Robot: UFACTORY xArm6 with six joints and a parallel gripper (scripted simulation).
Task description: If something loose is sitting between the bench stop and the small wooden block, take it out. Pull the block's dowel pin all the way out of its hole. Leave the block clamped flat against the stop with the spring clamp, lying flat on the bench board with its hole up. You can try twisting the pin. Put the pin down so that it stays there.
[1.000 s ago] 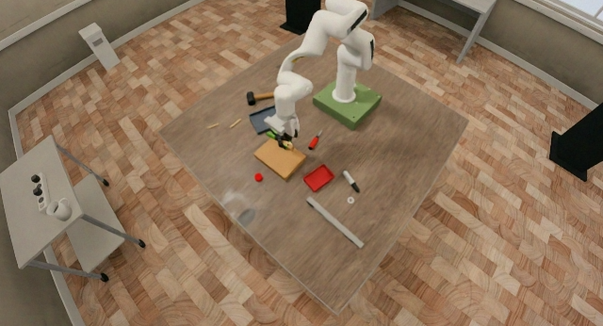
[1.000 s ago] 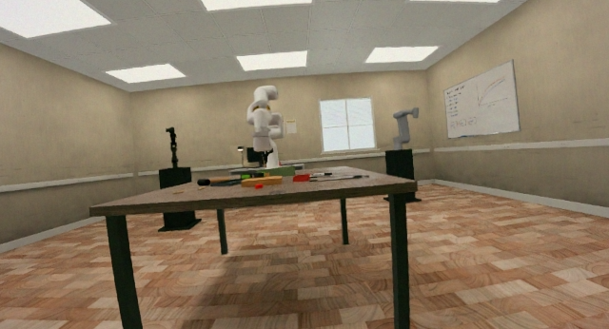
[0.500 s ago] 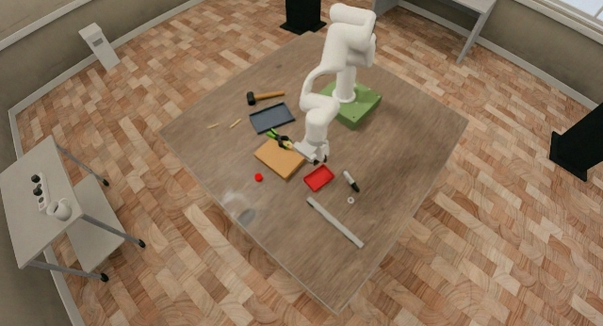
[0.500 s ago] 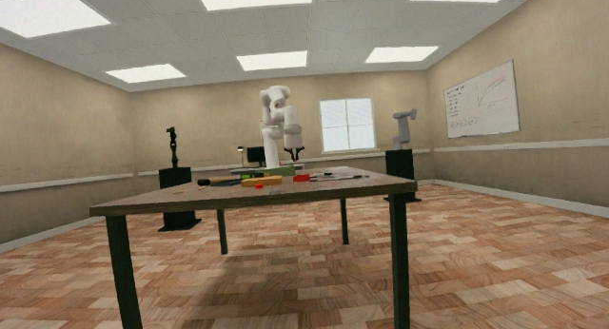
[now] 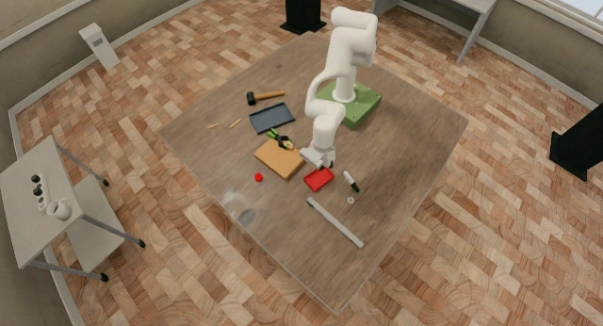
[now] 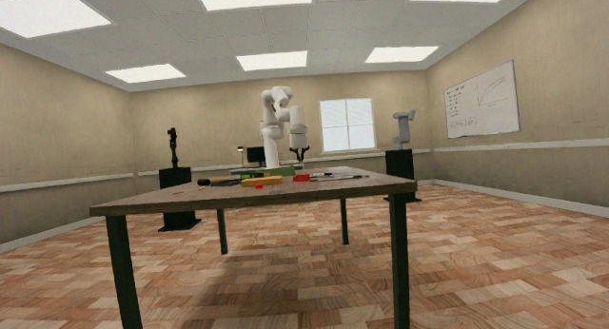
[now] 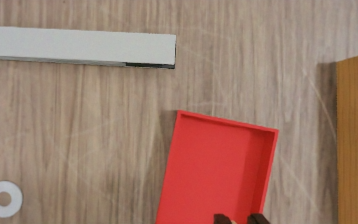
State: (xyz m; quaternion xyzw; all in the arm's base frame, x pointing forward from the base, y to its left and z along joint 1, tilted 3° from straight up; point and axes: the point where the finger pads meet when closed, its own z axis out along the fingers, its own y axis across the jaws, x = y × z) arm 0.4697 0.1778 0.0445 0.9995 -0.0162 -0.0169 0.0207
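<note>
Right now my hand is 120 mm above the red tray. Also, from my hand: tan bench board: 210 mm to the right, 100 mm below, 20 mm ahead; then dowel pin: 20 mm below; then small wooden block: 200 mm to the right, 80 mm below, 30 mm behind.
</note>
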